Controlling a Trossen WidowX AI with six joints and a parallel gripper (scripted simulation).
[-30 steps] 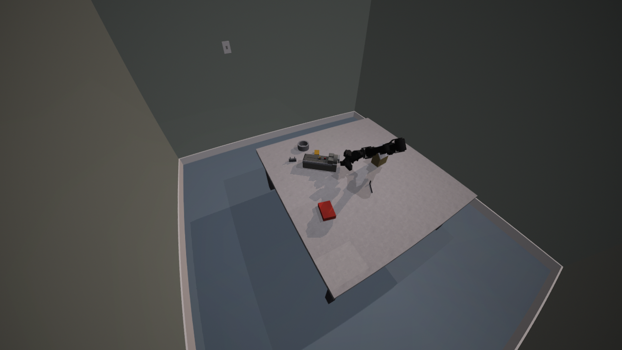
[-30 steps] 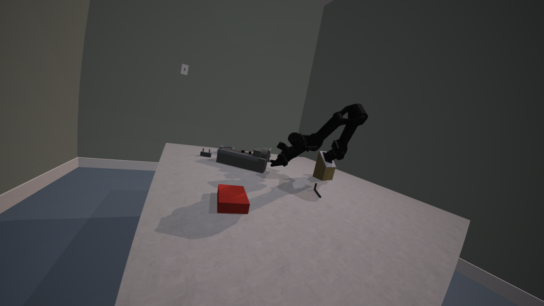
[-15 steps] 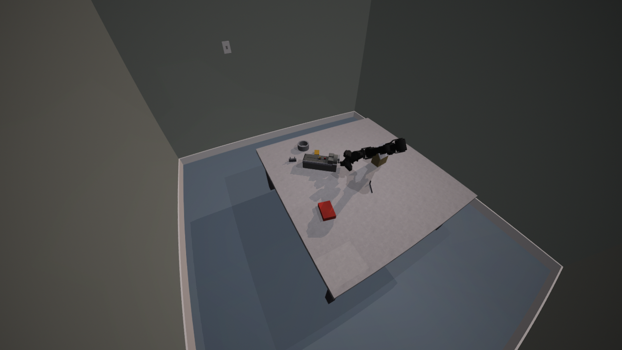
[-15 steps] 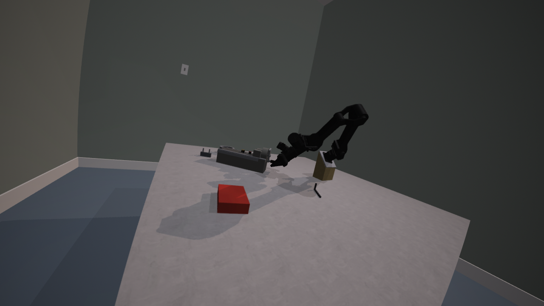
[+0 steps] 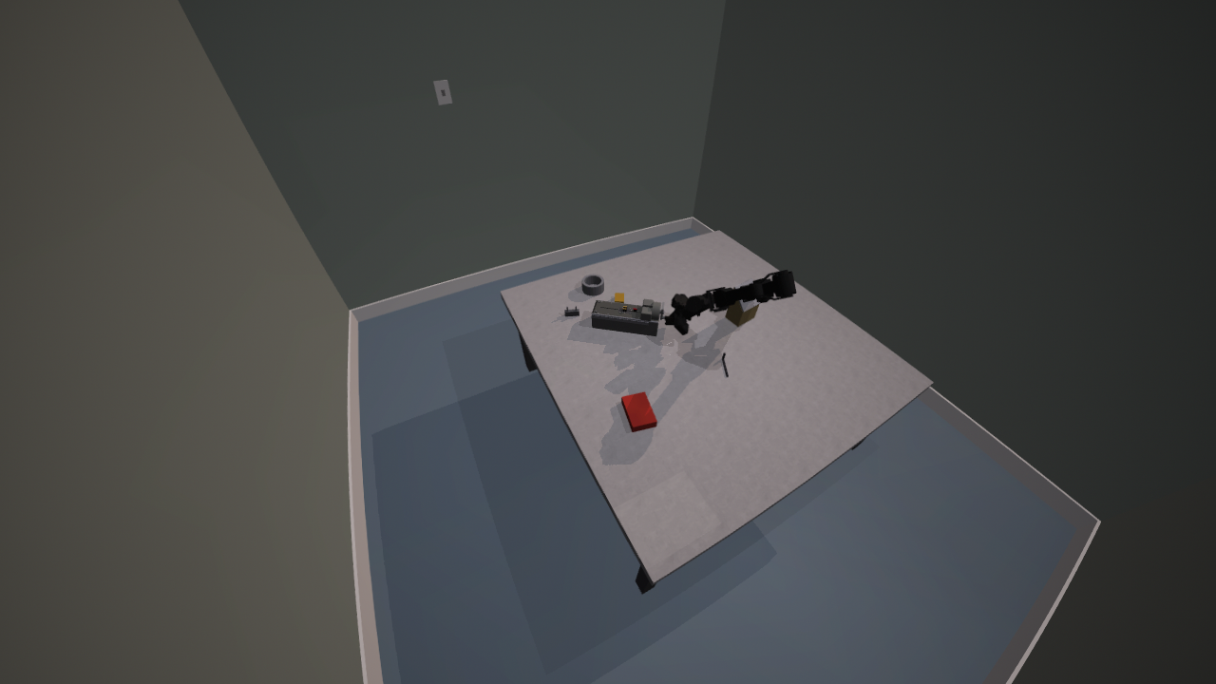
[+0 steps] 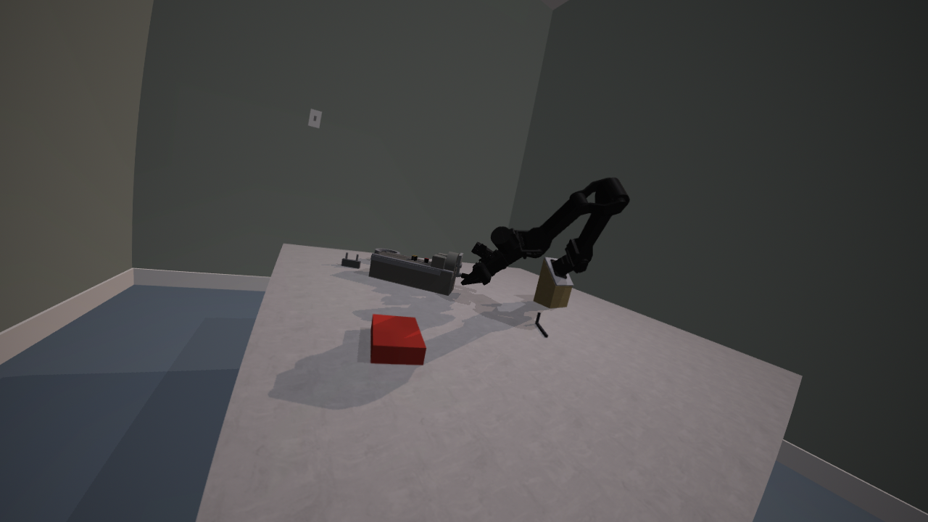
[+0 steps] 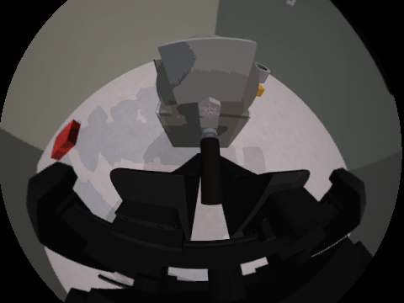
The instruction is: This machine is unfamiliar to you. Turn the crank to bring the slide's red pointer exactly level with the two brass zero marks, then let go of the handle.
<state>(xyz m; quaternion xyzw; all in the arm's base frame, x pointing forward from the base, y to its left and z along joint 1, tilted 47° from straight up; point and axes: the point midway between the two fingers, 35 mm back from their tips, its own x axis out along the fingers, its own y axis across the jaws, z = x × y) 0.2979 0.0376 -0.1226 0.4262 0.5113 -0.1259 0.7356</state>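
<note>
My gripper tip is now 10 mm past the black crank handle, 10 mm to the right of it and 20 mm below it. Round my gripper tip: yellow block: 80 mm ahead, 240 mm to the right, 20 mm below; red pointer: 100 mm ahead, 70 mm to the right, 50 mm above; black bent key: 100 mm behind, 260 mm to the left, 20 mm below.
</note>
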